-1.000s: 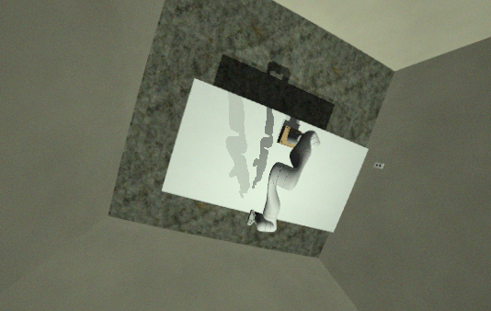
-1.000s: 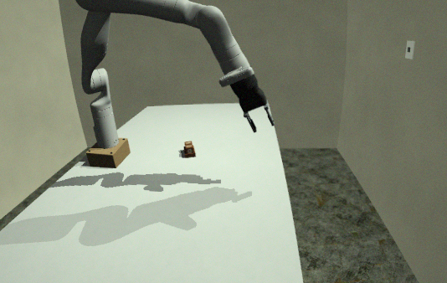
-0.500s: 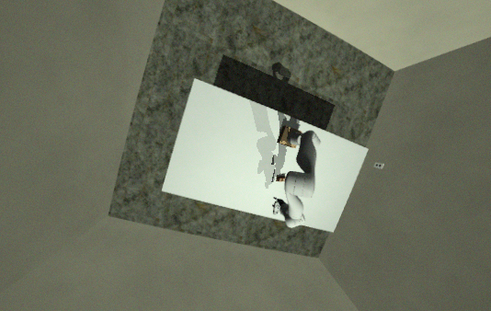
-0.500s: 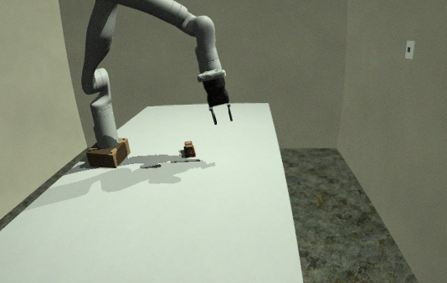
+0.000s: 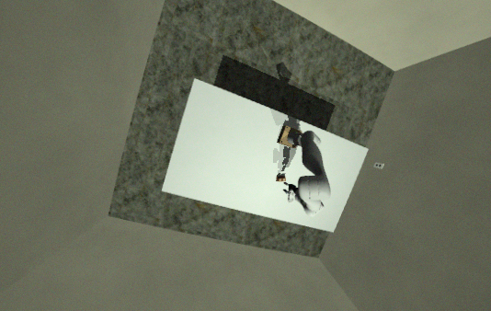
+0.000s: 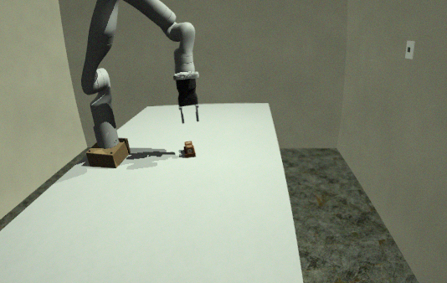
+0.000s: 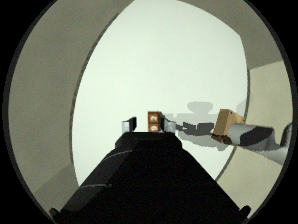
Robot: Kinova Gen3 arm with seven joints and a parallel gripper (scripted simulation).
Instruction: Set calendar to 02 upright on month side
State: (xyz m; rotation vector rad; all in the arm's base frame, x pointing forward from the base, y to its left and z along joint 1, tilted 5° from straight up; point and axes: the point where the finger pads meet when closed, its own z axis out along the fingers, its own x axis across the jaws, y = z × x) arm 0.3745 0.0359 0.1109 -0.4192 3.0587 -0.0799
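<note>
Now: the brown calendar cube 140 mm below my hand and 20 mm behind it. The rest, counted from my hand: brown tray: 160 mm below, 20 mm to the left, 20 mm behind.
</note>
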